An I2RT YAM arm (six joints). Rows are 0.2 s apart.
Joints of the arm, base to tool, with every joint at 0 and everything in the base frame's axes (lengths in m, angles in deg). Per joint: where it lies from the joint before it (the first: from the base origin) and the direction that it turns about. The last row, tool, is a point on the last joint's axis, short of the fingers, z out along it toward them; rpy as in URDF.
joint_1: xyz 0 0 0.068 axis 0 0 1
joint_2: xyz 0.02 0.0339 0.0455 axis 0 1 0
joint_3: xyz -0.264 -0.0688 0 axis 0 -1 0
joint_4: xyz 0.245 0.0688 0.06 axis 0 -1 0
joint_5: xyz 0.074 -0.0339 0.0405 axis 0 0 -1
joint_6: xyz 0.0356 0 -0.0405 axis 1 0 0
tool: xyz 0 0 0 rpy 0 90 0
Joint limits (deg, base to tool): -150..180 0..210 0..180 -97..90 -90..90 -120..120
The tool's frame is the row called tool.
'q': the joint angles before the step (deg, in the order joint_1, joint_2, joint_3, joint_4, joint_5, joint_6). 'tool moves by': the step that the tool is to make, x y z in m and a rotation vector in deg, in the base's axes. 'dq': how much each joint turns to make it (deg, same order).
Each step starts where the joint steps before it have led.
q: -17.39, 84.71, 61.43, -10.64, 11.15, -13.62
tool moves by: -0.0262, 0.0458, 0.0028, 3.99, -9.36, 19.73
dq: 5.03, -9.96, -10.48, 8.68, -15.86, -1.90
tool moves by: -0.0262, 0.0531, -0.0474, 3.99, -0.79, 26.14
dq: 7.67, -4.22, -13.91, 8.76, -18.37, -4.65
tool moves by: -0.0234, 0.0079, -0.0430, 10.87, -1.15, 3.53
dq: 0.45, 0.01, -13.13, 17.83, -7.33, 9.72
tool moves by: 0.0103, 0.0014, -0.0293, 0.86, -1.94, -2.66
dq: 0.86, 10.26, -3.33, 16.66, 2.95, 2.46
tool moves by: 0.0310, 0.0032, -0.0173, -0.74, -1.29, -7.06
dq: 2.05, 12.37, 3.91, 10.70, 8.88, 2.31
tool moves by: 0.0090, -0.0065, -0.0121, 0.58, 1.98, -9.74
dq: -0.17, 4.39, 1.22, 2.02, 8.98, 3.45
